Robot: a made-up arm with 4 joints.
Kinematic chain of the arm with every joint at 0, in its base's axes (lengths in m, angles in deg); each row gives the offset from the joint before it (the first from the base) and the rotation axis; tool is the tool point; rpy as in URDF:
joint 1: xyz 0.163 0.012 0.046 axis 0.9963 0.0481 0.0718
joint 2: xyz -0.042 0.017 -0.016 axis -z
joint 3: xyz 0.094 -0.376 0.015 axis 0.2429 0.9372 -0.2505
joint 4: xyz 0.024 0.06 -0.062 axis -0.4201 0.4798 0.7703
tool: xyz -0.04 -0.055 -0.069 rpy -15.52 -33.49 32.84
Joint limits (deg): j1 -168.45..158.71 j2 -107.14..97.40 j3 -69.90..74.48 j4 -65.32..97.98
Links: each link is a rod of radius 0.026 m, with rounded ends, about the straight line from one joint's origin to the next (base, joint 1, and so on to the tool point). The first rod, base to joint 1, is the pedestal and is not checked.
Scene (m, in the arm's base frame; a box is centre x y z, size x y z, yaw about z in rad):
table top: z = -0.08
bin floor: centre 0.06 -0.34 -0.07 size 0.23 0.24 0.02 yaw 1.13
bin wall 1: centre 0.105 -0.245 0 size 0.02 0.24 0.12 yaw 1.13
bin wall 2: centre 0.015 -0.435 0 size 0.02 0.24 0.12 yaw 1.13
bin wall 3: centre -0.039 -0.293 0 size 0.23 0.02 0.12 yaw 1.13
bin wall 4: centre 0.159 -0.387 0 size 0.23 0.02 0.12 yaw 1.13
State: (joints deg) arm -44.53 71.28 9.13 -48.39
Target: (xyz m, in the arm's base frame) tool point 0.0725 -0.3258 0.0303
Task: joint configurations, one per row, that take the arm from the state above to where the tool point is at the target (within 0.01 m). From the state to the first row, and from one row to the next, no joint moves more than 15 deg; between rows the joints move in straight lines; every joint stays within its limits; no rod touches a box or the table.
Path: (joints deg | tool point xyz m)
1: -45.25 56.47 0.98 -49.62 | -0.1043 -0.2548 0.0869
2: -45.98 41.65 -7.18 -50.85 | -0.0253 -0.3011 0.1384
3: -46.70 26.84 -15.33 -52.07 | 0.0725 -0.3258 0.1741
4: -36.12 26.17 -6.90 -56.74 | 0.0728 -0.3339 0.1001
5: -25.54 25.51 1.53 -61.40 | 0.0725 -0.3258 0.0303

